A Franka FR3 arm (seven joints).
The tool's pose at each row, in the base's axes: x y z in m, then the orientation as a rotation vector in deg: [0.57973, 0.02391, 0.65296, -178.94, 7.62, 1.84]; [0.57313, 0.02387, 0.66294, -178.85, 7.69, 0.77]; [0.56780, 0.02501, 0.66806, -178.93, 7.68, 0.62]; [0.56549, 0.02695, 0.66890, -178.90, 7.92, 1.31]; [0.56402, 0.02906, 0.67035, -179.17, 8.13, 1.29]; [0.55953, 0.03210, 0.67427, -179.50, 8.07, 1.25]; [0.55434, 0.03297, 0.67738, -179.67, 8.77, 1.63]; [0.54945, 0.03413, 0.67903, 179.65, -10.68, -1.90]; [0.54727, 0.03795, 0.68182, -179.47, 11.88, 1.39]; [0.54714, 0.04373, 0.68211, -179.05, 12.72, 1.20]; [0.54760, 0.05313, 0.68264, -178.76, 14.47, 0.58]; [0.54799, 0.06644, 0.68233, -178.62, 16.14, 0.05]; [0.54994, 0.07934, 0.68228, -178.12, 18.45, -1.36]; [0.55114, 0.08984, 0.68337, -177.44, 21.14, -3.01]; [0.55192, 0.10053, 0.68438, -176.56, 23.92, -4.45]
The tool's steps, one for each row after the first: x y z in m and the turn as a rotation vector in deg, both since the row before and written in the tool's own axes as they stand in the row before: [-0.00678, 0.00046, -0.00985, 0.12, 0.68, 0.04]; [-0.00546, -0.00076, -0.00506, -0.07, 0.10, -0.01]; [-0.00247, -0.00175, -0.00079, 0.00, -0.44, 0.16]; [-0.00167, -0.00199, -0.00139, -0.28, 0.03, 0.13]; [-0.00480, -0.00266, -0.00382, -0.33, 0.04, -0.05]; [-0.00529, -0.00042, -0.00303, -0.21, -0.23, 0.44]; [-0.00501, -0.00068, -0.00156, -0.13, -0.16, 1.22]; [-0.00268, -0.00353, -0.00274, 0.18, 0.31, 0.77]; [-0.00090, -0.00571, -0.00027, 0.37, 0.10, 0.55]; [-0.00088, -0.00937, -0.00045, 0.20, 0.39, 1.13]; [-0.00175, -0.01320, 0.00047, 0.03, 0.34, 1.07]; [-0.00039, -0.01304, 0.00020, 0.35, 0.88, 1.50]; [-0.00096, -0.01054, -0.00092, 0.45, 1.03, 1.75]; [-0.00173, -0.01060, -0.00079, 0.57, 0.89, 1.84]
